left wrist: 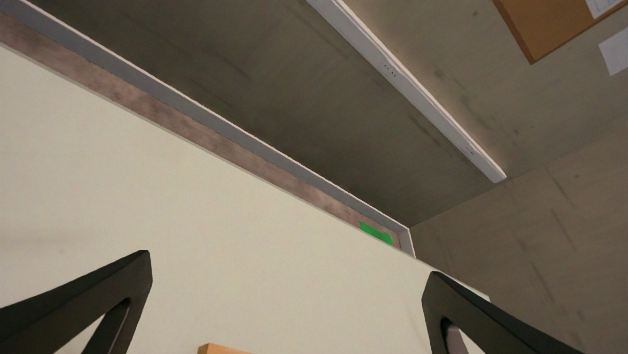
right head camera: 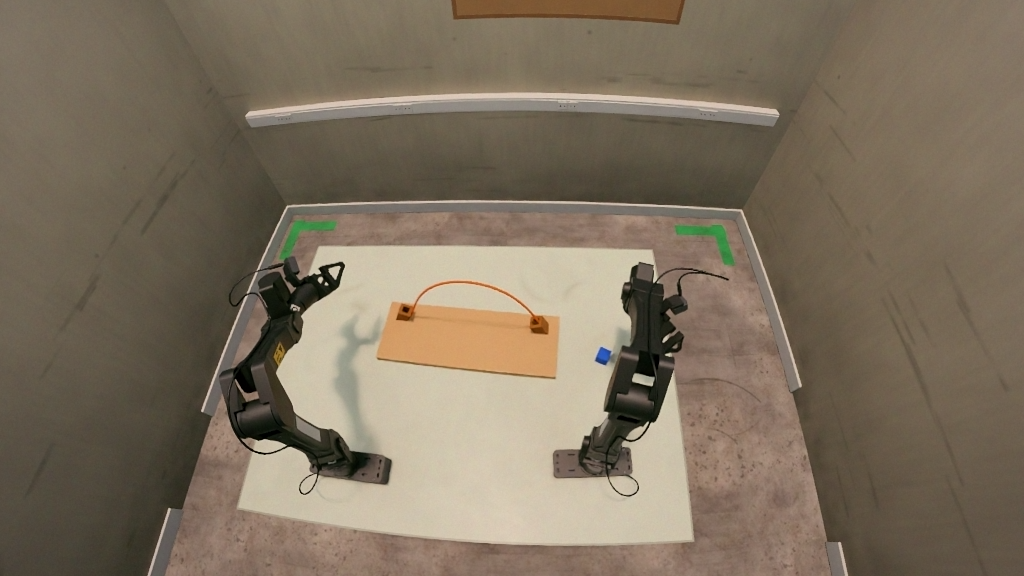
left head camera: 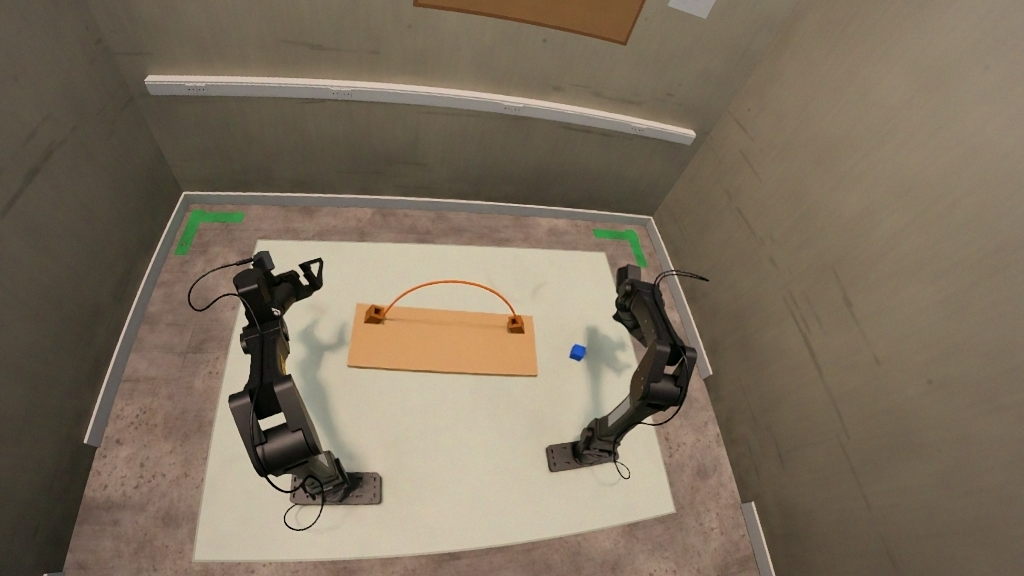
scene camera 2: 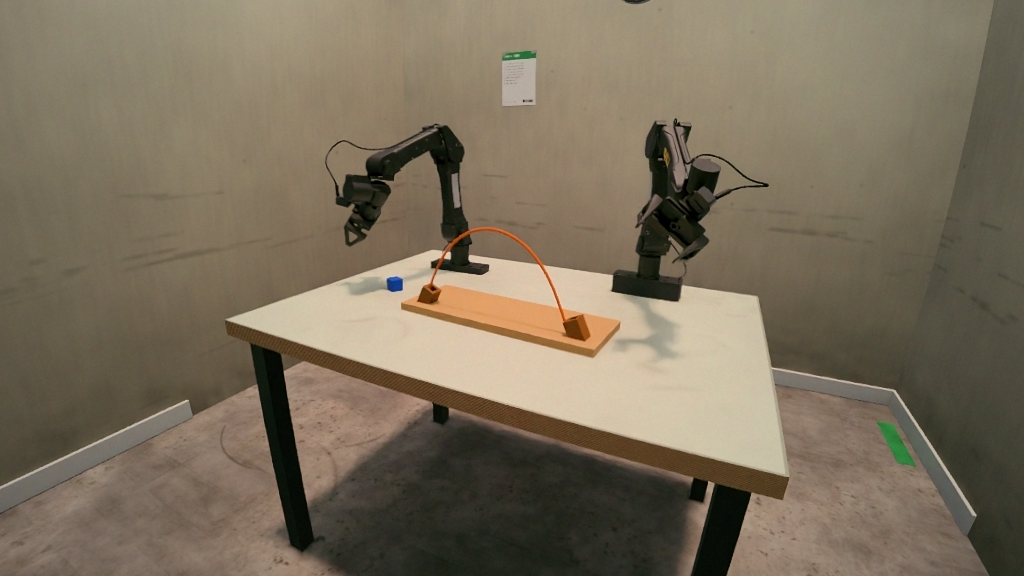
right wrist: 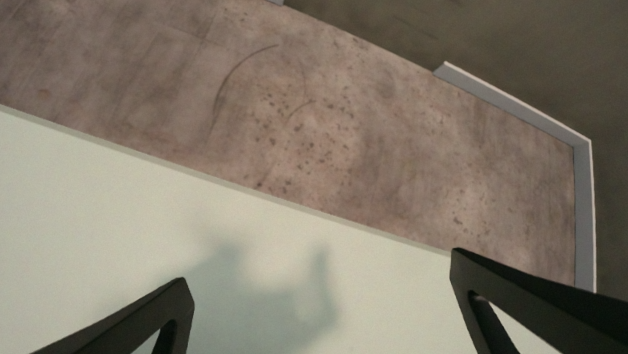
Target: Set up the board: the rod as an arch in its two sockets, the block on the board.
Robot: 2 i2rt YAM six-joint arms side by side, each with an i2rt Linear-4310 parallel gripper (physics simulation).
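Observation:
The orange rod stands as an arch over the board. Its ends meet the brown tilted sockets at the board's far corners, the left socket and the right socket in the head views. At the left one the rod shows at the inner edge; how deep either end sits is unclear. The blue block lies on the table, right of the board. My left gripper and right gripper are open, empty, raised above the table.
The left arm base and right arm base stand at the near side of the table in the head views. The arch rises high over the board between the two arms.

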